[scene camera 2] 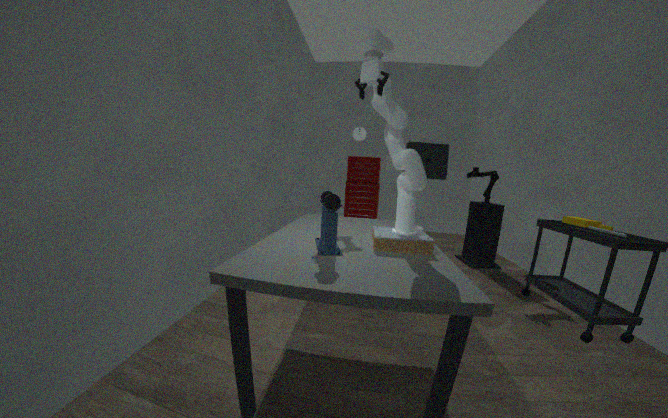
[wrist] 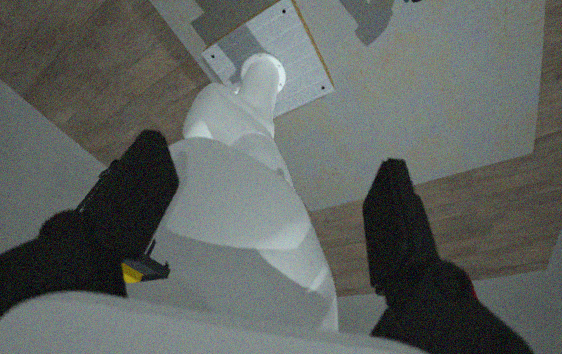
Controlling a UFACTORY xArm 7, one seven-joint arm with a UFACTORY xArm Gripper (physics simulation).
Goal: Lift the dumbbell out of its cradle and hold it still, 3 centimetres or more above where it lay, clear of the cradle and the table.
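A black dumbbell lies on top of a tall blue cradle, which stands upright on the table's left side in the scene view. The dumbbell rests in the cradle; its round end faces the scene camera and hides most of its handle. My gripper is open and empty, with its fingers wide apart. It is high above the table, far above the dumbbell and a little to its right in the scene view. In the wrist view, the dumbbell cannot be made out clearly; a small dark piece shows at the top edge.
The table carries the arm's base block, right of the cradle in the scene view. My own arm fills the middle of the wrist view. A dark cart and a black pedestal with a small arm stand on the right.
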